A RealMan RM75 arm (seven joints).
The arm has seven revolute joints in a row. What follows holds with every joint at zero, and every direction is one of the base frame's.
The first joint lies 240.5 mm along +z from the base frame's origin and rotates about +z.
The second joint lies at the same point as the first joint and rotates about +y.
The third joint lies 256 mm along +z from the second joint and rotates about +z.
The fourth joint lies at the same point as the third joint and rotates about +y.
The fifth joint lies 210 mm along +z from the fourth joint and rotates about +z.
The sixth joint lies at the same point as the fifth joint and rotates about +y.
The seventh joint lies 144 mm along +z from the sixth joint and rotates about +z.
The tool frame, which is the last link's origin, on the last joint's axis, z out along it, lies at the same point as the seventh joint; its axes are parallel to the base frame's.
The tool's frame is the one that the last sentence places.
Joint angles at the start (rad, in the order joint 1, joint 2, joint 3, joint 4, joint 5, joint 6, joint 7):
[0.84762, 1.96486, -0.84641, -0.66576, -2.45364, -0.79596, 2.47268]
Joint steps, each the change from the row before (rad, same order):
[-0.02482, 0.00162, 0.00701, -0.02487, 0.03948, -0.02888, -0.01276]
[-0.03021, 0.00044, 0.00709, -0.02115, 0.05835, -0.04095, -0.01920]
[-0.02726, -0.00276, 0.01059, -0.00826, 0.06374, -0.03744, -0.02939]
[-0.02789, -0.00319, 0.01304, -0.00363, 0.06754, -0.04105, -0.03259]
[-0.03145, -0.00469, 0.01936, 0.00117, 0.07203, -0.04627, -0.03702]
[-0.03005, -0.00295, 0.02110, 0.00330, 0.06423, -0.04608, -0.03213]
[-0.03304, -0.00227, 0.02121, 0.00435, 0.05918, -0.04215, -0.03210]
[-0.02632, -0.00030, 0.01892, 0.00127, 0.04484, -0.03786, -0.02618]
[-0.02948, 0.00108, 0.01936, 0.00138, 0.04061, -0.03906, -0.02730]
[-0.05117, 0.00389, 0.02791, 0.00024, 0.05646, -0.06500, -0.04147]
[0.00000, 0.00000, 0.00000, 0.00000, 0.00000, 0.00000, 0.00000]
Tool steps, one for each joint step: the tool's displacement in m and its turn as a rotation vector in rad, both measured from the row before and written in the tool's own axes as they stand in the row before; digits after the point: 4 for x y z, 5 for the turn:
[0.0035, -0.0026, -0.0045, -0.02447, -0.00687, 0.02585]
[0.0060, -0.0022, -0.0053, -0.03999, -0.00340, 0.03528]
[0.0059, -0.0027, -0.0052, -0.04183, -0.00646, 0.03282]
[0.0063, -0.0027, -0.0057, -0.04653, -0.00825, 0.03439]
[0.0070, -0.0041, -0.0075, -0.04966, -0.01296, 0.03919]
[0.0070, -0.0036, -0.0078, -0.04745, -0.01446, 0.03885]
[0.0075, -0.0049, -0.0090, -0.04017, -0.01842, 0.03629]
[0.0055, -0.0030, -0.0079, -0.03445, -0.01693, 0.02504]
[0.0068, -0.0035, -0.0089, -0.03145, -0.01639, 0.02303]
[0.0126, -0.0055, -0.0155, -0.04579, -0.02328, 0.03166]
[0.0000, 0.0000, 0.0000, 0.00000, 0.00000, 0.00000]

